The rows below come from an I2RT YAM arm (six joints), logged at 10 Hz.
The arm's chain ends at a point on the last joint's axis. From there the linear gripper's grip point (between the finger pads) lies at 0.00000 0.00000 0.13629 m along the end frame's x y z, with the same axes.
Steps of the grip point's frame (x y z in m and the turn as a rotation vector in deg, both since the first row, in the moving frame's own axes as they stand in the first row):
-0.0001 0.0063 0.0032 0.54 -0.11 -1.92
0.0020 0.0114 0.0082 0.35 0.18 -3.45
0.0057 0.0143 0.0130 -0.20 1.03 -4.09
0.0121 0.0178 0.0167 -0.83 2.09 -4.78
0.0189 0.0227 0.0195 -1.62 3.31 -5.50
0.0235 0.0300 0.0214 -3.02 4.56 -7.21
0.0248 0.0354 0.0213 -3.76 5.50 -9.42
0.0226 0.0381 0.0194 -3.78 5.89 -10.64
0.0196 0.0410 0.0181 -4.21 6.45 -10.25
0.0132 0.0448 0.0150 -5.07 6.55 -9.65
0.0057 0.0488 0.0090 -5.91 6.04 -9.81
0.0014 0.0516 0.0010 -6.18 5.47 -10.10
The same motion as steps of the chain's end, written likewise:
0.0002 0.0076 0.0032 0.54 -0.11 -1.92
0.0016 0.0122 0.0082 0.35 0.18 -3.45
0.0032 0.0139 0.0130 -0.20 1.03 -4.09
0.0071 0.0160 0.0168 -0.83 2.09 -4.78
0.0109 0.0192 0.0198 -1.62 3.31 -5.50
0.0122 0.0235 0.0220 -3.02 4.56 -7.21
0.0111 0.0276 0.0222 -3.76 5.50 -9.42
0.0079 0.0305 0.0204 -3.78 5.89 -10.64
0.0035 0.0324 0.0193 -4.21 6.45 -10.25
-0.0033 0.0341 0.0164 -5.07 6.55 -9.65
-0.0097 0.0361 0.0105 -5.91 6.04 -9.81
-0.0128 0.0382 0.0024 -6.18 5.47 -10.10

